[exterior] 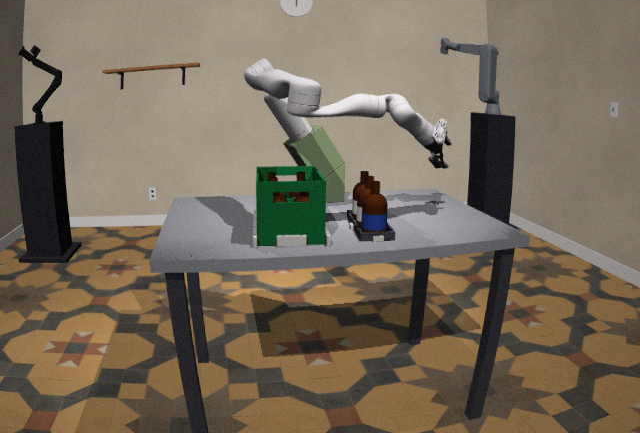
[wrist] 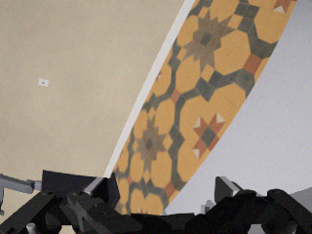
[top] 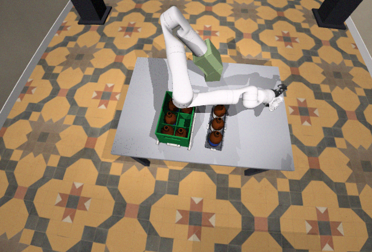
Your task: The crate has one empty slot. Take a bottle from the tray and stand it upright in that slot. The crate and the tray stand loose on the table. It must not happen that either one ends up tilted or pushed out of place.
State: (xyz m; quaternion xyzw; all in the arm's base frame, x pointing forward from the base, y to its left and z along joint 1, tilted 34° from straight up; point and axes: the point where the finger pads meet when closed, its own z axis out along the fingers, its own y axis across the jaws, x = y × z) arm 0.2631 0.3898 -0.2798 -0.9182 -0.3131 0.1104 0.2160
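My gripper is now 16 cm short of the brown bottle, 35 cm to the left of it and 12 cm above it. From my hand the other things lie so: tray 16 cm ahead, 34 cm to the right, 19 cm below; white-label bottle 7 cm ahead, 33 cm to the right, 12 cm below; crate 15 cm ahead, 59 cm to the right, 12 cm below.
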